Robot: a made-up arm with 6 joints. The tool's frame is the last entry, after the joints. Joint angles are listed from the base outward.
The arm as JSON. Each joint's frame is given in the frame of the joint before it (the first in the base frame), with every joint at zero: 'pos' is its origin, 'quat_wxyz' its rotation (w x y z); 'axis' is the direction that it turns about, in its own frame. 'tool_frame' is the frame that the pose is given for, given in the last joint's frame.
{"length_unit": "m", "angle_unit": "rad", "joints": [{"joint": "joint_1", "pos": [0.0, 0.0, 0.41], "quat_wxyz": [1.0, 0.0, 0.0, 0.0], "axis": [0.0, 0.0, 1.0]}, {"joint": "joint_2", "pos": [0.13, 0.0, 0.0], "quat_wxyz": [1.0, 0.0, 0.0, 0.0], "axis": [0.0, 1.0, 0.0]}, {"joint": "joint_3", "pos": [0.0, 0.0, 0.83], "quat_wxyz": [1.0, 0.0, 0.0, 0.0], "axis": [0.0, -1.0, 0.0]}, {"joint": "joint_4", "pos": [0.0, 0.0, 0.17], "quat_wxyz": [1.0, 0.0, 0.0, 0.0], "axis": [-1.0, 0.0, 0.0]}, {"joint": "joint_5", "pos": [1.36, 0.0, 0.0], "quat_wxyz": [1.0, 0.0, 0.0, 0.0], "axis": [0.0, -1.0, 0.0]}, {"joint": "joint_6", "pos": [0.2, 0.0, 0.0], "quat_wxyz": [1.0, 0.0, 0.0, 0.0], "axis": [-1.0, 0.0, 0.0]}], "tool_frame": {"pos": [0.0, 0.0, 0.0], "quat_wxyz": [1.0, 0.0, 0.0, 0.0]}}
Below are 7 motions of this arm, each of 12 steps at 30 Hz.
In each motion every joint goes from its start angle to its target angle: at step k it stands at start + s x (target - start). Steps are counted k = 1, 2, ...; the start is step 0. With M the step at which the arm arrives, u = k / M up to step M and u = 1 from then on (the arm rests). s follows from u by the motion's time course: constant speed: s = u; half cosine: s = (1 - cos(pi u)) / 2; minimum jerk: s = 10 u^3 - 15 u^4 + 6 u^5.
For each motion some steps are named. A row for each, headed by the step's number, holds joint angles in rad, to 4 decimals.
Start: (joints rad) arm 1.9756 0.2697 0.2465 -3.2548 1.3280 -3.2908
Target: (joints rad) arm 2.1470 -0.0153 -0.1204 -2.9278 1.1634 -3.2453
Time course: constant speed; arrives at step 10
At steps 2, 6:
2: 2.0099 0.2127 0.1731 -3.1894 1.2951 -3.2817
6: 2.0784 0.0987 0.0264 -3.0586 1.2292 -3.2635

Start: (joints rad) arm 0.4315 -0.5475 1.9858 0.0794 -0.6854 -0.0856
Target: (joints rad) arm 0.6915 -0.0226 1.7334 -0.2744 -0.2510 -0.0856
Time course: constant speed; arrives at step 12
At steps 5, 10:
5: 0.5398 -0.3288 1.8806 -0.0680 -0.5044 -0.0856
10: 0.6482 -0.1101 1.7755 -0.2154 -0.3234 -0.0856

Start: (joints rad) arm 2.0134 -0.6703 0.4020 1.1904 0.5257 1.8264
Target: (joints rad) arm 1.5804 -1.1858 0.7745 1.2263 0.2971 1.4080
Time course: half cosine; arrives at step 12
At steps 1, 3, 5, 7, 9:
1: 2.0060 -0.6791 0.4083 1.1910 0.5218 1.8193
3: 1.9500 -0.7458 0.4566 1.1957 0.4922 1.7651
5: 1.8529 -0.8613 0.5400 1.2037 0.4410 1.6713
7: 1.7409 -0.9948 0.6365 1.2130 0.3818 1.5631
9: 1.6438 -1.1103 0.7199 1.2210 0.3306 1.4693

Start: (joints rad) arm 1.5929 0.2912 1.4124 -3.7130 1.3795 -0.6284
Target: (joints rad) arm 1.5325 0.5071 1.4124 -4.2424 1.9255 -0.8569
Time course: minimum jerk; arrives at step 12
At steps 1, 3, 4, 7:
1: 1.5926 0.2923 1.4124 -3.7157 1.3823 -0.6296
3: 1.5866 0.3135 1.4124 -3.7678 1.4360 -0.6521
4: 1.5802 0.3365 1.4124 -3.8241 1.4941 -0.6764
7: 1.5534 0.4323 1.4124 -4.0589 1.7362 -0.7777

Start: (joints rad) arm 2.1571 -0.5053 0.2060 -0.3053 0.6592 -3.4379
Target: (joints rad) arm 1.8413 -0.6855 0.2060 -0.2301 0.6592 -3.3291
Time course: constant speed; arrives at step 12
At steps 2, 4, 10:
2: 2.1045 -0.5353 0.2060 -0.2928 0.6592 -3.4198
4: 2.0518 -0.5654 0.2060 -0.2802 0.6592 -3.4016
10: 1.8939 -0.6555 0.2060 -0.2426 0.6592 -3.3472

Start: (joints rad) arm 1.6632 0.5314 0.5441 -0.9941 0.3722 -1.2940
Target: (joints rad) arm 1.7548 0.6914 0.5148 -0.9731 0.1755 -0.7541
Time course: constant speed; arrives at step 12
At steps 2, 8, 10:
2: 1.6785 0.5581 0.5392 -0.9906 0.3394 -1.2040
8: 1.7243 0.6381 0.5246 -0.9801 0.2411 -0.9341
10: 1.7395 0.6647 0.5197 -0.9766 0.2083 -0.8441

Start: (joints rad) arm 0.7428 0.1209 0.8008 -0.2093 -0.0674 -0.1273
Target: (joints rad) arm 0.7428 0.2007 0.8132 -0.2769 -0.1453 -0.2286
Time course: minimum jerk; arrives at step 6
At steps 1, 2, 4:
1: 0.7428 0.1237 0.8012 -0.2117 -0.0702 -0.1309
2: 0.7428 0.1376 0.8034 -0.2235 -0.0837 -0.1486
4: 0.7428 0.1840 0.8106 -0.2627 -0.1290 -0.2073

